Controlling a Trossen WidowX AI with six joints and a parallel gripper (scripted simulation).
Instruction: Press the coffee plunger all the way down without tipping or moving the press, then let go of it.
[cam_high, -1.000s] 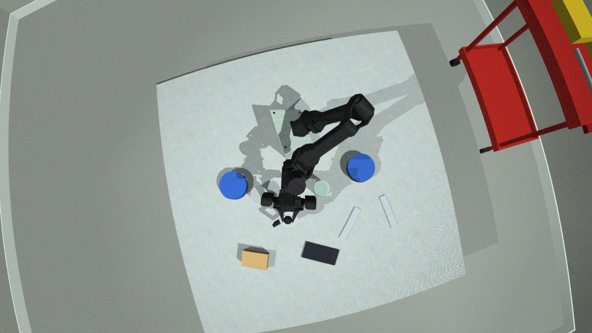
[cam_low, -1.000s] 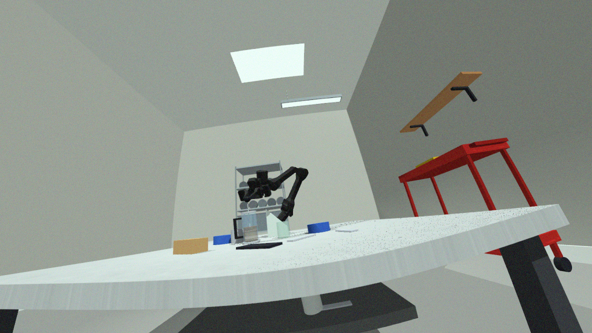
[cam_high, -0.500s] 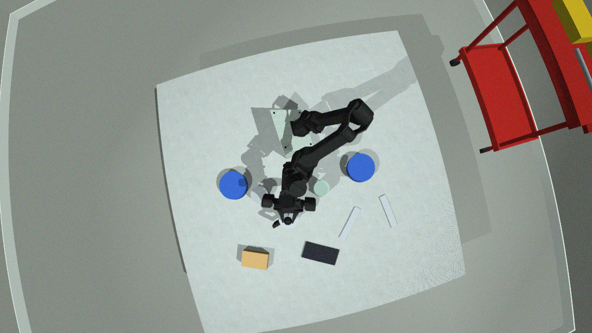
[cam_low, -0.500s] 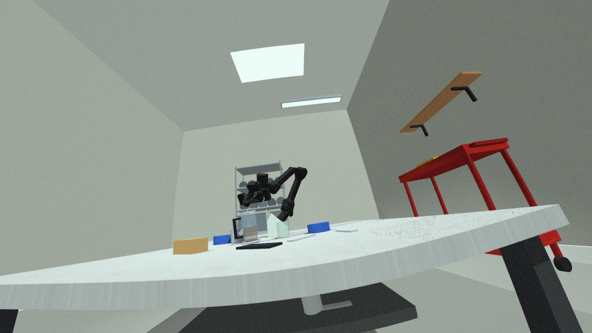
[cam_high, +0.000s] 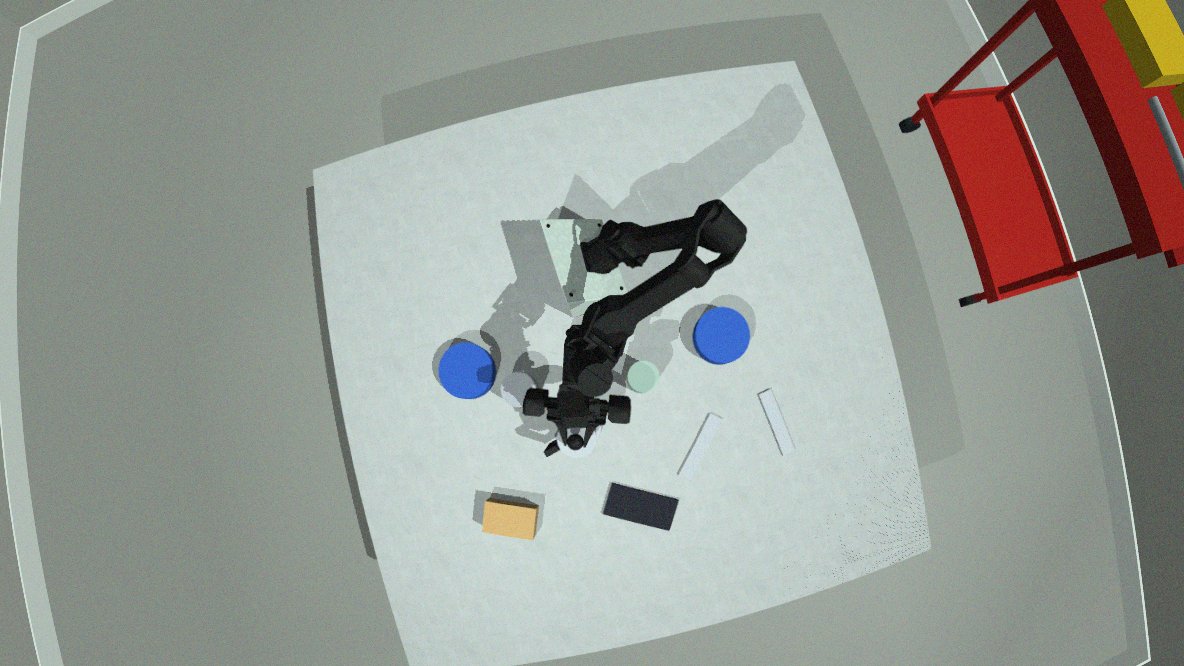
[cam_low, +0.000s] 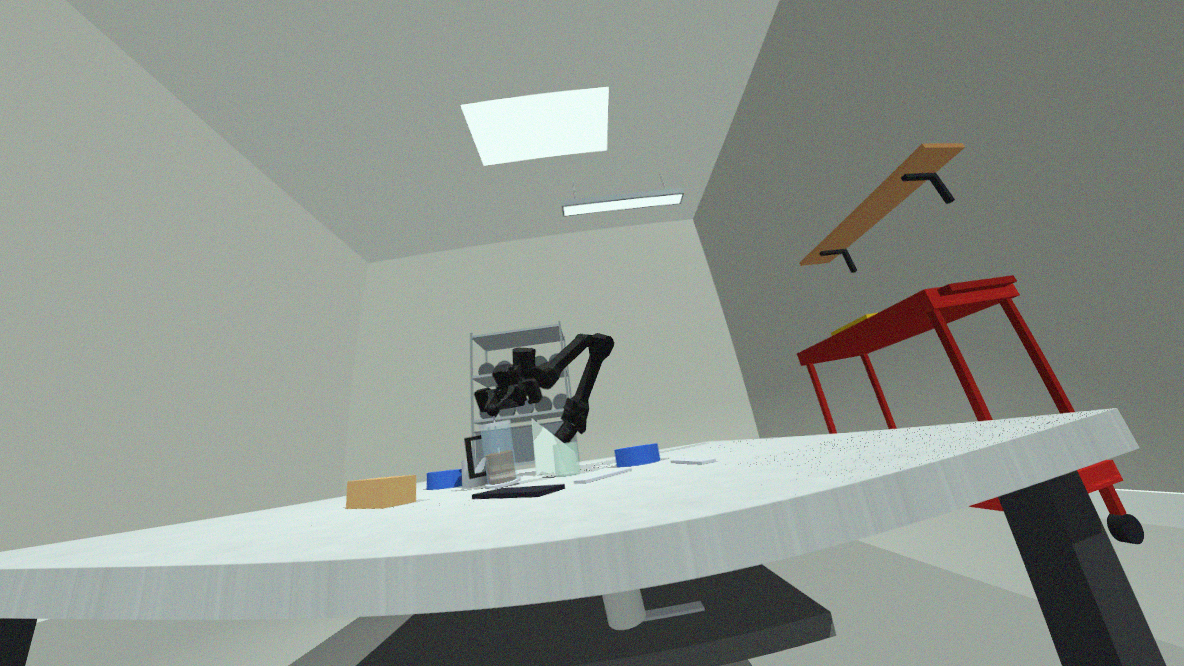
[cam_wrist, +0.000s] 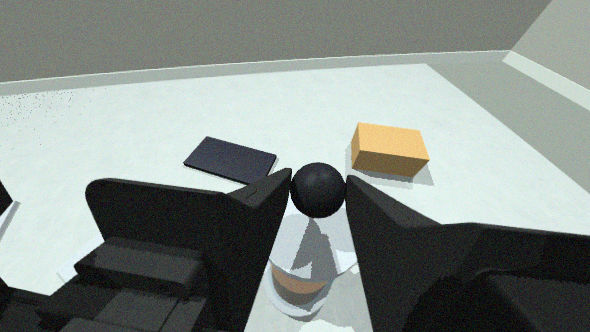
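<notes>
Right now my gripper tip is 9 cm above the coffee press, 1 cm to the left of it and 1 cm past it. Also, from my gripper tip: pale green cylinder 16 cm to the left, 14 cm below, 10 cm behind; orange box 18 cm to the right, 15 cm below, 13 cm ahead; dark flat slab 18 cm below, 18 cm ahead, 9 cm to the left.
</notes>
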